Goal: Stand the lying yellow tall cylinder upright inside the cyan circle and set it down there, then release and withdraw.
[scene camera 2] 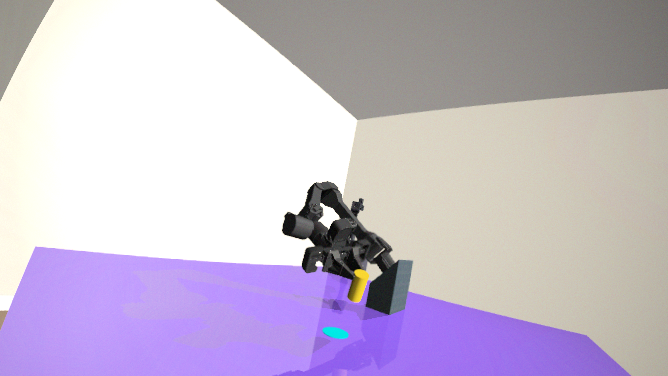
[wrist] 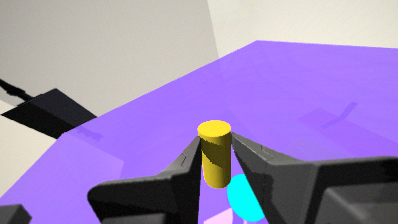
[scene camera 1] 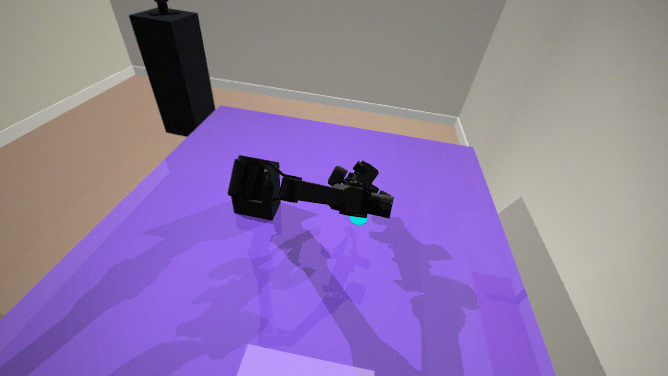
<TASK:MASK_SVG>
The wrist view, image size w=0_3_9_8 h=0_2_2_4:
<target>my gripper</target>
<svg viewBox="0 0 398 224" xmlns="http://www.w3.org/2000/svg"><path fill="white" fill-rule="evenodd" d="M0 206L0 224L30 224L32 217L21 204ZM200 136L196 136L158 174L104 180L93 185L87 192L86 198L100 224L198 224L202 171ZM231 132L231 145L267 224L398 224L397 156L302 160Z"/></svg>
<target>yellow tall cylinder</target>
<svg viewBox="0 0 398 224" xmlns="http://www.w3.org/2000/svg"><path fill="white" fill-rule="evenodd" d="M212 120L204 122L198 127L198 136L201 138L203 174L206 183L210 187L222 189L231 182L231 126L224 121Z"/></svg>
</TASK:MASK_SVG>
